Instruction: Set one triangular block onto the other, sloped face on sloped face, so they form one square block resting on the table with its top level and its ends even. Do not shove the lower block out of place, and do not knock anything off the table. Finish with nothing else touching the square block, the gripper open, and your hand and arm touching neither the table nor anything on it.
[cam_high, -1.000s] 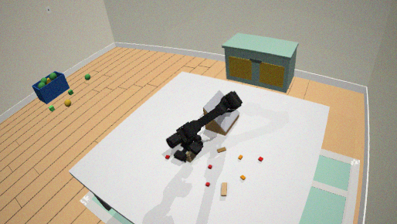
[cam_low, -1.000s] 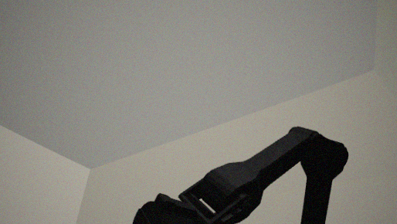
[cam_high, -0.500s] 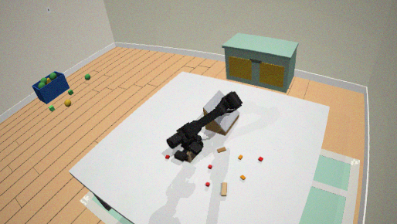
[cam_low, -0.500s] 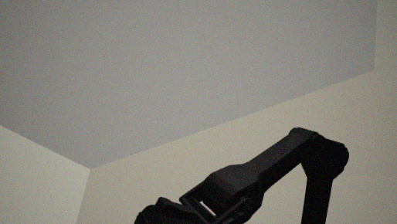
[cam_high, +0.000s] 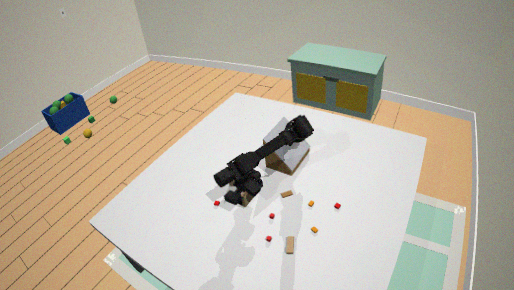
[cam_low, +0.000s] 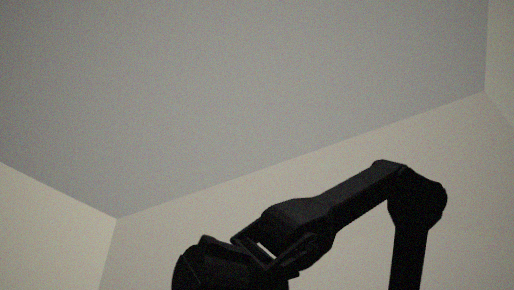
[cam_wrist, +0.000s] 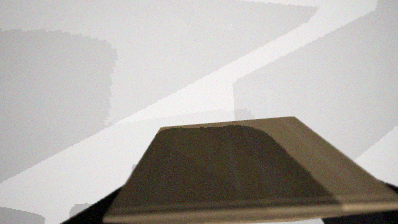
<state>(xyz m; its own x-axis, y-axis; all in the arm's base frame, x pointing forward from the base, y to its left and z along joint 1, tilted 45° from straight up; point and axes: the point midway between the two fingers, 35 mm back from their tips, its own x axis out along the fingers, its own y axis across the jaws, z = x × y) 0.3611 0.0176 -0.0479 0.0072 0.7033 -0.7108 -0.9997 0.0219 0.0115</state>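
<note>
The wooden triangular block is 10 mm to the left of my gripper tip and 10 mm above it.
</note>
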